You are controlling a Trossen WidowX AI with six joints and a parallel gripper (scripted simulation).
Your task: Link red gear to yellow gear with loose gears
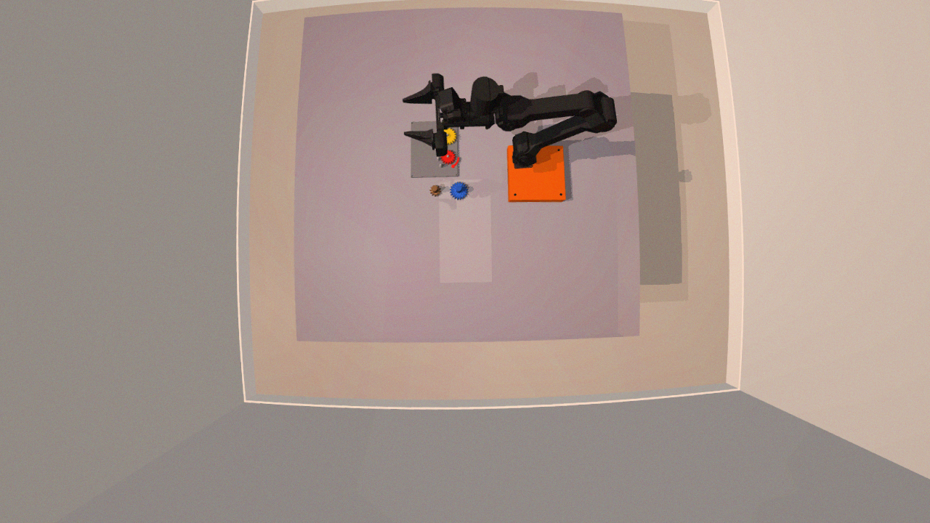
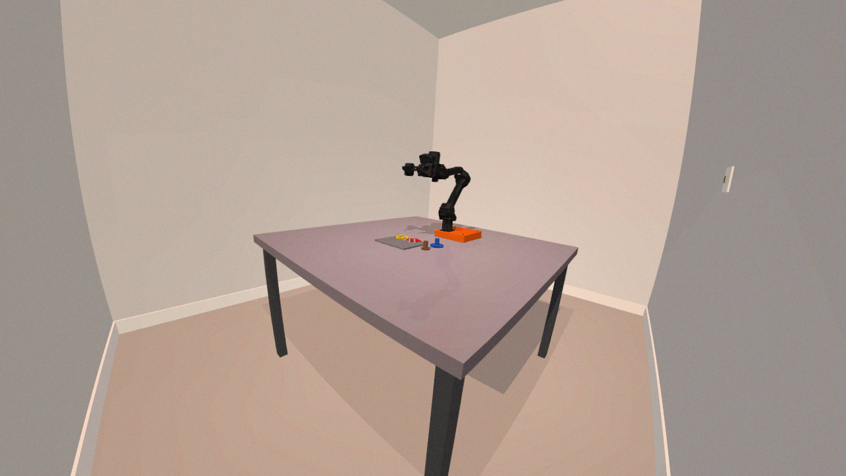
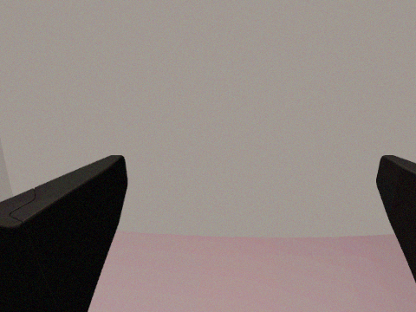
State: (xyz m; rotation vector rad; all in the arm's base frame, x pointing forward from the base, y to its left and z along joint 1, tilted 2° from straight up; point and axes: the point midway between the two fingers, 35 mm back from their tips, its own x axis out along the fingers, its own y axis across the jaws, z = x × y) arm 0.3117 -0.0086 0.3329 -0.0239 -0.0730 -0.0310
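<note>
Right now my gripper tip is 3 cm past the brown gear, 9 cm to the right of it and 35 cm above it. From my gripper tip the other things lie so: red gear (9 cm behind, 2 cm to the right, 35 cm below); then red arrow (11 cm behind, 36 cm below); then yellow gear (9 cm behind, 10 cm to the right, 35 cm below).
</note>
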